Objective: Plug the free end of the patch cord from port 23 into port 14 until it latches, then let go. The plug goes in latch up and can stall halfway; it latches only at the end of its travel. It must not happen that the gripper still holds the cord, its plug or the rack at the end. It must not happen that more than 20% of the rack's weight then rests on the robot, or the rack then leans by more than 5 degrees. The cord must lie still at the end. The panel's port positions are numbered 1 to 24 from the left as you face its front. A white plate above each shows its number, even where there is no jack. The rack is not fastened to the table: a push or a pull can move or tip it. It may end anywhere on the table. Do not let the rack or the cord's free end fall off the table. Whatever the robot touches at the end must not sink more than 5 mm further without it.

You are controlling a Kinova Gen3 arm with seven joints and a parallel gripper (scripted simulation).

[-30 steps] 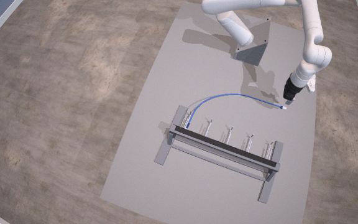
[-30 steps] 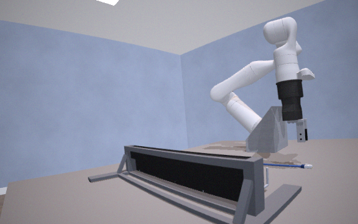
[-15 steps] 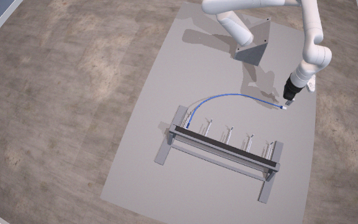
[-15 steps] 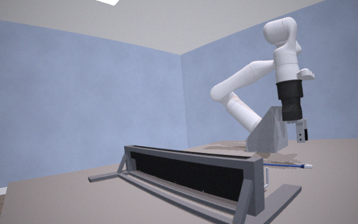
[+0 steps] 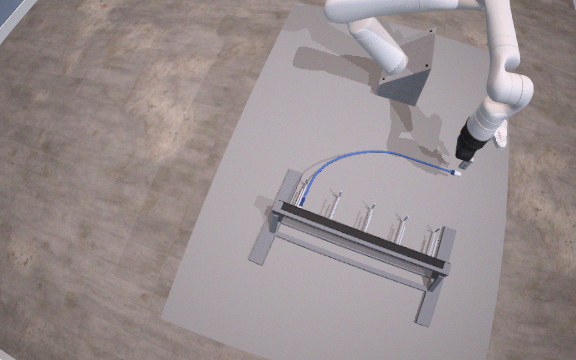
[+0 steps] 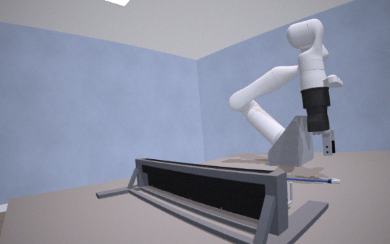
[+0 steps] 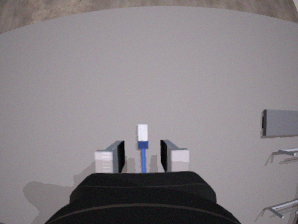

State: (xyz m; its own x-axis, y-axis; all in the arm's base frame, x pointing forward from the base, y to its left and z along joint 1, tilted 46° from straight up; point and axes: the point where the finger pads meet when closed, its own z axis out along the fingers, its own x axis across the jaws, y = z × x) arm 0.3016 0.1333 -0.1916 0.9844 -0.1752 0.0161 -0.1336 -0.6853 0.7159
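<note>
Right now the plug is 9 cm below my hand and 1 cm to the left of it.
</note>
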